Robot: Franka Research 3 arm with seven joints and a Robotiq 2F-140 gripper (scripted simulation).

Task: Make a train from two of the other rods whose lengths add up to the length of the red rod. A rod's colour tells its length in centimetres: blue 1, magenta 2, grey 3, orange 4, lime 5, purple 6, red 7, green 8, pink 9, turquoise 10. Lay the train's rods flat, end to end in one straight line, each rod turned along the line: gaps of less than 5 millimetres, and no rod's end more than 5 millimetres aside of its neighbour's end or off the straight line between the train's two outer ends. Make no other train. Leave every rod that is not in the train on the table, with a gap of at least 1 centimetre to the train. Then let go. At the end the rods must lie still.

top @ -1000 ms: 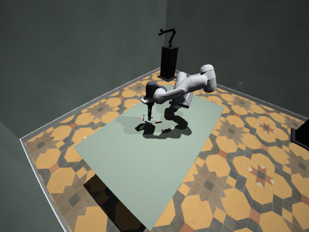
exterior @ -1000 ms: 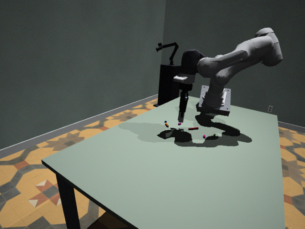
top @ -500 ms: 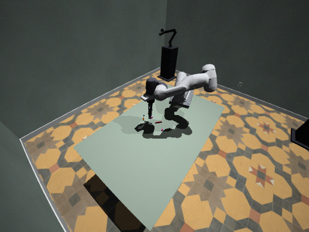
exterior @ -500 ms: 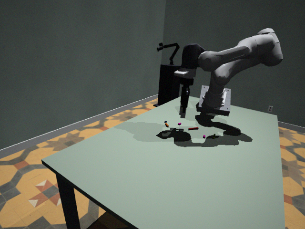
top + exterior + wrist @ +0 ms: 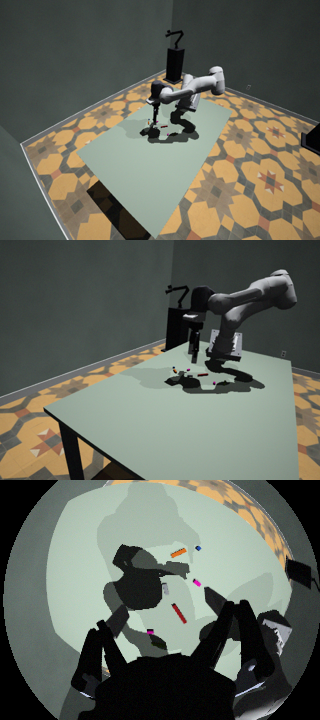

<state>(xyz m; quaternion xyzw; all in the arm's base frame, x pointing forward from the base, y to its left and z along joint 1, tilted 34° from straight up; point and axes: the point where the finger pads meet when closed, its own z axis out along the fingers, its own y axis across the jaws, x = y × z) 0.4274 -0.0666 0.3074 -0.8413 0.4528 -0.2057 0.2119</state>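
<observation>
The orange rod is 10 mm ahead of my hand, 100 mm to the right of it and 120 mm below it. The rest, counted from my hand: red rod 70 mm behind, 50 mm to the left, 120 mm below; grey rod 120 mm below; blue rod 30 mm behind, 140 mm to the right, 120 mm below.
</observation>
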